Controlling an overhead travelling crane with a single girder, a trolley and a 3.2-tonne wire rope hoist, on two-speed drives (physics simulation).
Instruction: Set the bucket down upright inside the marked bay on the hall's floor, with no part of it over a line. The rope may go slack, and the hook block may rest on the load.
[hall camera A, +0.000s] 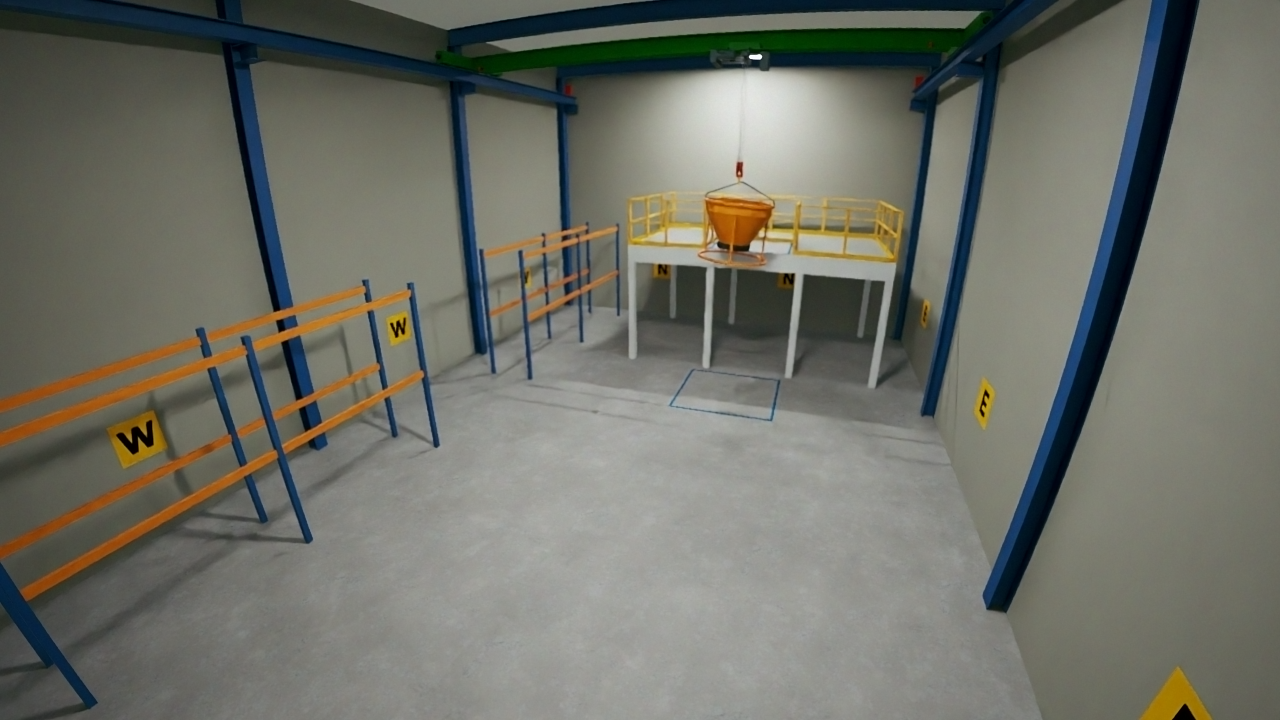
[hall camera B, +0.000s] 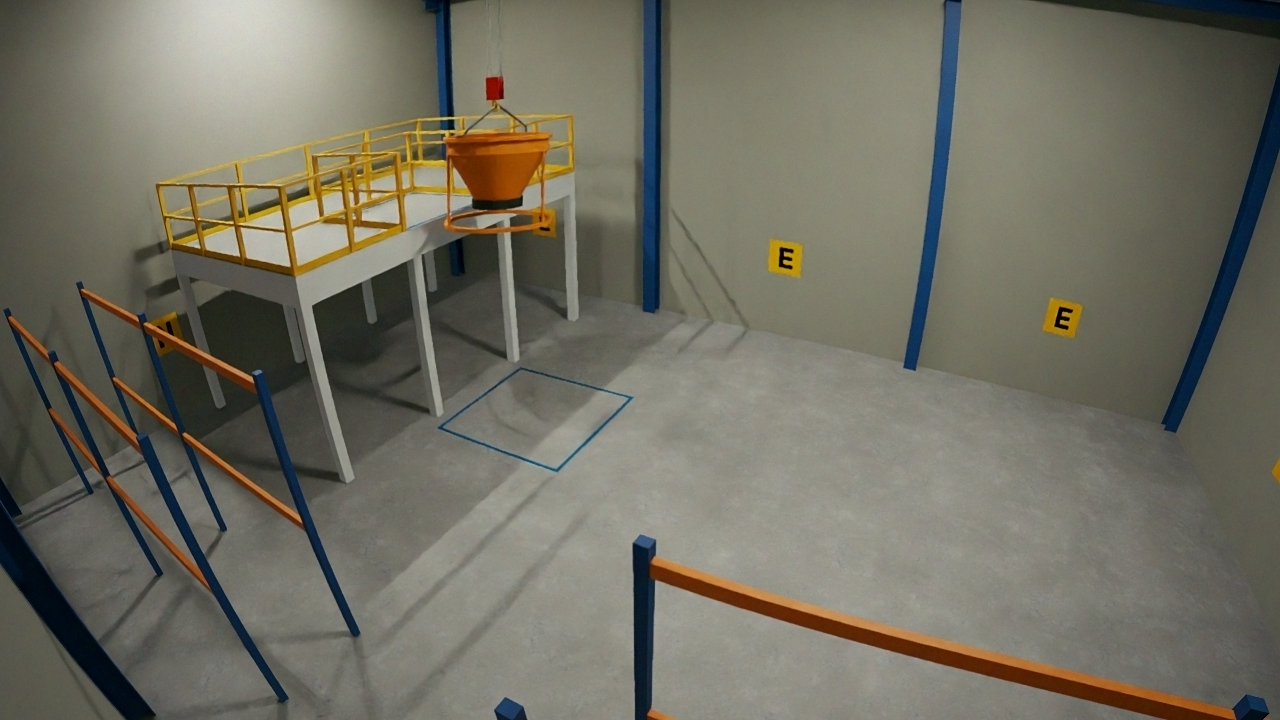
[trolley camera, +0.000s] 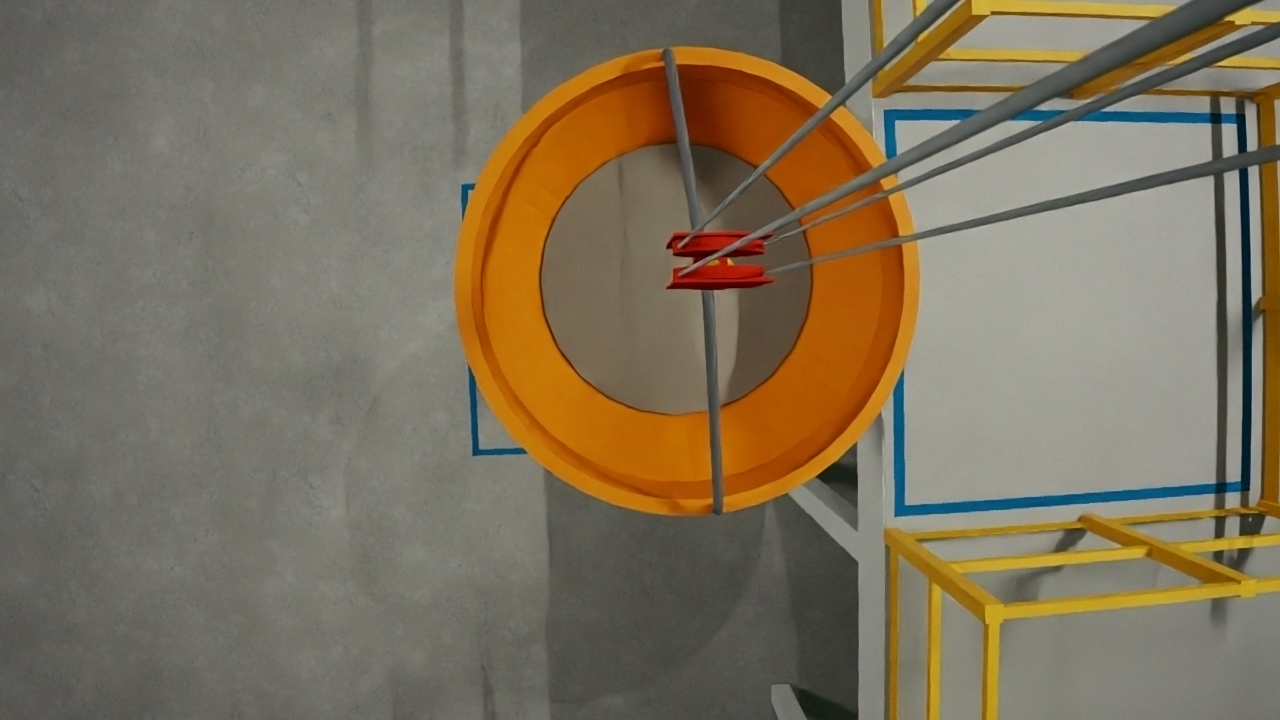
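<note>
The orange bucket (hall camera A: 738, 219) (hall camera B: 497, 168) (trolley camera: 514, 268) hangs about upright in the air, beside the platform's open front, its bottom ring near deck height. My gripper, the hook under the red block (hall camera A: 739, 170) (hall camera B: 494, 89) (trolley camera: 720, 259), holds the bucket's bail; the ropes look taut. The marked bay (hall camera A: 721, 412) (hall camera B: 498, 448) (trolley camera: 475, 420) is a blue outline on the floor in front of the platform, well below the bucket. In the trolley camera view the bucket hides most of this outline, and its rim overlaps the deck edge.
The white platform (hall camera A: 841, 266) (hall camera B: 358, 268) (trolley camera: 866, 582) has yellow guardrails and a blue outline (trolley camera: 1074, 498) on its deck. Blue-and-orange racks (hall camera A: 425, 376) (hall camera B: 308, 510) stand along the west side. The green girder (hall camera A: 626, 53) carries the trolley (hall camera A: 738, 59) overhead.
</note>
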